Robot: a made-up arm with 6 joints.
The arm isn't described. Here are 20 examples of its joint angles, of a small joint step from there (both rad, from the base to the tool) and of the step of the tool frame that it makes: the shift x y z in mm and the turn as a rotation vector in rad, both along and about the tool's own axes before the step.
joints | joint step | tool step
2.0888 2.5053 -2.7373 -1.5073 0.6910 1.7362 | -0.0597 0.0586 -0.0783 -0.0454 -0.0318 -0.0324 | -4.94 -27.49 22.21 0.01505 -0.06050 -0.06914
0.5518 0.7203 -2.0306 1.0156 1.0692 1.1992 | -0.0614 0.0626 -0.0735 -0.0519 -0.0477 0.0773 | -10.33 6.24 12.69 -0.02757 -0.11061 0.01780
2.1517 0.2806 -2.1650 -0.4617 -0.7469 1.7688 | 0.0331 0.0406 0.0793 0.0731 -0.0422 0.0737 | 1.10 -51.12 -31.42 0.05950 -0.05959 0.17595
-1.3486 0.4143 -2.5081 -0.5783 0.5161 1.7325 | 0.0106 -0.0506 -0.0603 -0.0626 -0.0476 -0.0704 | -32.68 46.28 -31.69 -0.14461 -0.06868 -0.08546
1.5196 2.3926 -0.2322 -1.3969 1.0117 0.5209 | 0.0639 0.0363 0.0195 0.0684 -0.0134 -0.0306 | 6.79 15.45 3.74 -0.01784 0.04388 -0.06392
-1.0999 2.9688 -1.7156 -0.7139 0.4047 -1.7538 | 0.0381 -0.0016 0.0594 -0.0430 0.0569 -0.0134 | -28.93 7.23 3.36 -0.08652 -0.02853 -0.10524
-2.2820 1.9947 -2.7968 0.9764 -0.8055 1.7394 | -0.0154 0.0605 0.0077 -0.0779 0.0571 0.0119 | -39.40 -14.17 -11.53 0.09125 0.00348 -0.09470
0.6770 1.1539 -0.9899 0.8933 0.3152 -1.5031 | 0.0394 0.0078 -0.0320 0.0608 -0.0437 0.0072 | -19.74 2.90 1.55 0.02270 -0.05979 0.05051
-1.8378 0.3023 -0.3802 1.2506 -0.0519 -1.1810 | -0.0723 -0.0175 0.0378 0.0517 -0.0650 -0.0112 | 10.08 -21.88 -2.32 0.13445 -0.00750 0.02583
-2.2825 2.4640 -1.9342 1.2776 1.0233 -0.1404 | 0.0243 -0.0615 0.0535 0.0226 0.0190 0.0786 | 16.42 17.96 1.84 -0.02136 0.03594 0.07303
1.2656 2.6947 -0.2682 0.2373 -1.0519 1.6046 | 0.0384 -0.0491 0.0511 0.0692 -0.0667 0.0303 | -6.75 4.27 -12.08 -0.07425 -0.04550 0.02646
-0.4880 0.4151 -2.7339 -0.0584 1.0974 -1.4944 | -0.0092 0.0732 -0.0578 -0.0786 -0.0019 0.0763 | -0.53 8.58 21.67 -0.00449 0.07268 0.03019
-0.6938 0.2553 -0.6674 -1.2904 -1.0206 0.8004 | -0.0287 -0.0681 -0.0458 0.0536 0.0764 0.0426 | -39.45 -16.43 -4.05 0.11323 -0.02617 -0.03260
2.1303 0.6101 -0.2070 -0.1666 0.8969 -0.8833 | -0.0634 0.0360 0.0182 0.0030 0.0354 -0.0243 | 16.99 2.68 14.87 -0.06997 0.07044 0.03019
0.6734 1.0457 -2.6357 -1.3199 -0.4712 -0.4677 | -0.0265 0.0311 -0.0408 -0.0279 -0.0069 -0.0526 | -5.19 3.54 2.93 -0.00928 -0.01867 -0.10483
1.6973 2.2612 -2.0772 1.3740 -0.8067 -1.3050 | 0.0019 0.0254 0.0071 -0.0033 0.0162 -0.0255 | 19.29 3.57 0.52 -0.01881 0.02496 -0.05051
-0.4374 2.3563 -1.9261 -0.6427 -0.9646 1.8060 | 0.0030 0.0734 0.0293 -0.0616 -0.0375 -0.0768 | 27.73 -45.82 -23.81 0.05768 0.07914 -0.05636
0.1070 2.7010 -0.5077 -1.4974 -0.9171 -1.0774 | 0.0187 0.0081 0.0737 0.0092 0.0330 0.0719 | -27.40 22.07 0.13 -0.07068 -0.02270 0.13113
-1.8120 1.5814 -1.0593 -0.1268 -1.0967 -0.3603 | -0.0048 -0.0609 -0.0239 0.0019 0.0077 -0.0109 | -29.66 -17.79 16.63 0.03670 -0.06719 -0.02253
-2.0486 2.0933 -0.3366 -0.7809 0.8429 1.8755 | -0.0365 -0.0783 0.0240 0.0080 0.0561 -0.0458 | -9.29 -7.45 -7.65 0.01788 0.00591 0.01050
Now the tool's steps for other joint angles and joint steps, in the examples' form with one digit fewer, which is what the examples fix.
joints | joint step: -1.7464 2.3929 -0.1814 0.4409 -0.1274 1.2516 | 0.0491 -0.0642 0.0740 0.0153 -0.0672 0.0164
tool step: -5.1 -13.3 -7.5 -0.0592 -0.0433 -0.0141
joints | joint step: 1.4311 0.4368 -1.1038 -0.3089 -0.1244 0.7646 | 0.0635 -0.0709 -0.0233 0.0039 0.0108 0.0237
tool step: -34.2 21.8 -17.5 -0.0702 -0.0605 0.0745
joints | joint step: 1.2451 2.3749 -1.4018 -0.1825 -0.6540 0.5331 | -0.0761 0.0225 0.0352 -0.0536 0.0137 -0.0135
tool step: 12.0 -43.9 -13.9 0.0666 0.0535 -0.0283
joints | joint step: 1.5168 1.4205 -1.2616 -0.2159 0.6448 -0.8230 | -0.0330 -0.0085 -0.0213 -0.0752 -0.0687 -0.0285
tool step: 7.2 -21.4 -8.3 0.1161 -0.0046 -0.0660
